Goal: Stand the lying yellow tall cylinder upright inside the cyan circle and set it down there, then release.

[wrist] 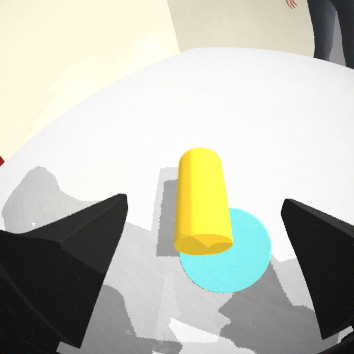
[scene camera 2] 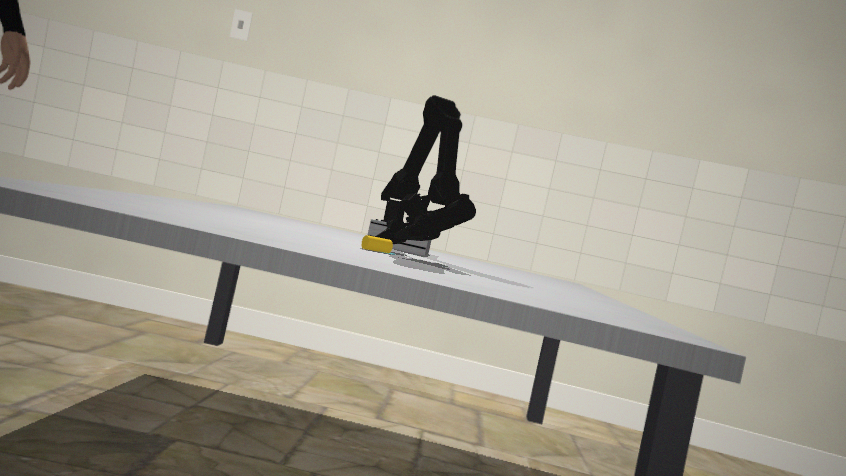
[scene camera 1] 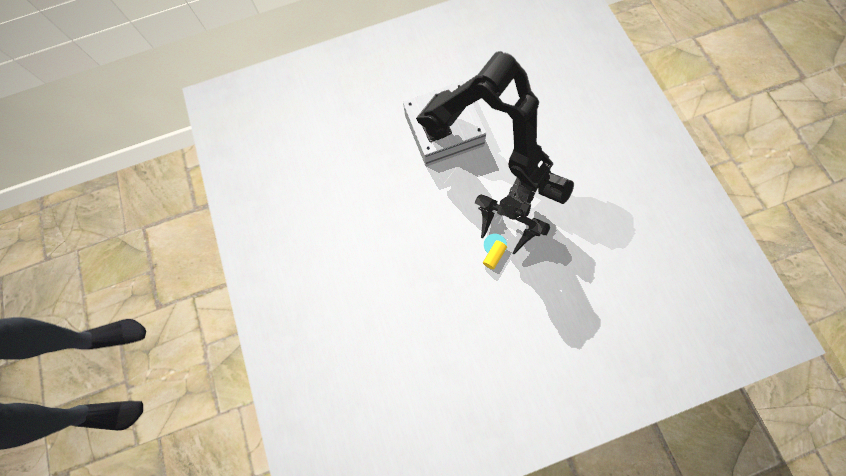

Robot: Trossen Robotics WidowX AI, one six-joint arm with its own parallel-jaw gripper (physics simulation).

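Seen in the pictures: gripper, fingertip midpoint: (wrist: 208,204) (scene camera 2: 384,237) (scene camera 1: 497,246); arm's base, origin of the base link: (scene camera 1: 436,128).
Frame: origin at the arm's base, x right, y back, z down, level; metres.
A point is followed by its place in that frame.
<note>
The yellow tall cylinder (scene camera 1: 494,255) @[x -0.007, y -0.367, z 0.038 m] (scene camera 2: 376,243) @[x -0.012, y -0.383, z 0.051 m] (wrist: 202,200) @[x -0.021, y -0.354, z 0.037 m] lies on its side. Its end nearer the gripper overlaps the edge of the cyan circle (scene camera 1: 490,240) @[x -0.020, y -0.321, z 0.068 m] (wrist: 245,260) @[x -0.029, y -0.320, z 0.069 m], and the rest of it extends past the circle, away from the arm. In the wrist view most of the circle shows to the right of and below that near end. My gripper (scene camera 1: 499,244) @[x -0.023, y -0.348, z 0.035 m] (wrist: 208,204) @[x -0.023, y -0.348, z 0.035 m] is wide open and empty. In the wrist view its fingers stand to the left and right of the cylinder, with a gap on each side. In scene camera 2 the fingertips cannot be made out clearly.
The white table (scene camera 1: 331,296) @[x 0.410, y -0.304, z 0.069 m] (scene camera 2: 295,263) @[x 0.051, y -0.849, z 0.087 m] carries the arm's base (scene camera 1: 443,155) @[x 0.005, y -0.062, z 0.040 m] (scene camera 2: 420,246) @[x -0.099, y -0.065, z 0.047 m], which stands behind the circle. Shadows of the arm fall across the table around the circle. A person's legs (scene camera 1: 112,334) show beyond the table's left edge in scene camera 1.
</note>
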